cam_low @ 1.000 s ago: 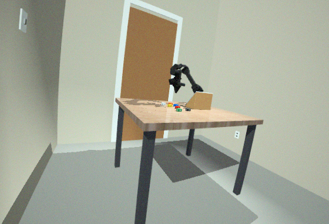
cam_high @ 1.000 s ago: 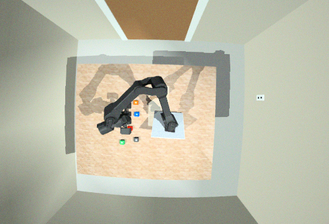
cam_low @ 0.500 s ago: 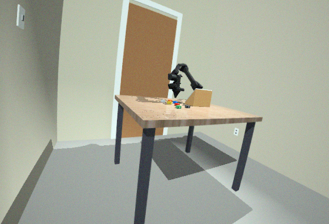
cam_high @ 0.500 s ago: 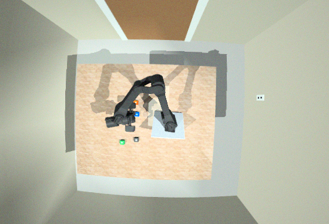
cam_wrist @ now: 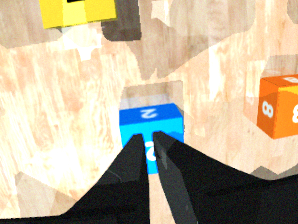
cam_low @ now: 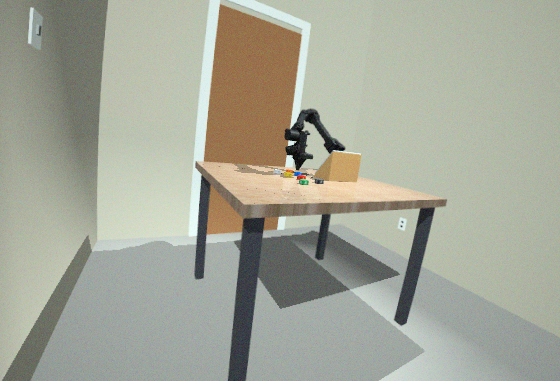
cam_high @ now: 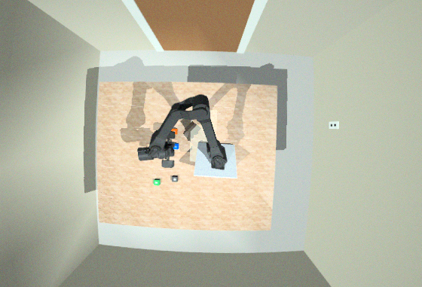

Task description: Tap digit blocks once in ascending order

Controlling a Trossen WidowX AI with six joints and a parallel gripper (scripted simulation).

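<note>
Right now my gripper tip is 20 mm above the blue block and 10 mm past it. The rest, counted from my gripper tip: yellow block: 70 mm ahead, 30 mm to the left, 20 mm below; then orange block: 90 mm to the right, 20 mm below, 10 mm ahead; then white block: 100 mm ahead, 60 mm to the right, 20 mm below.
</note>
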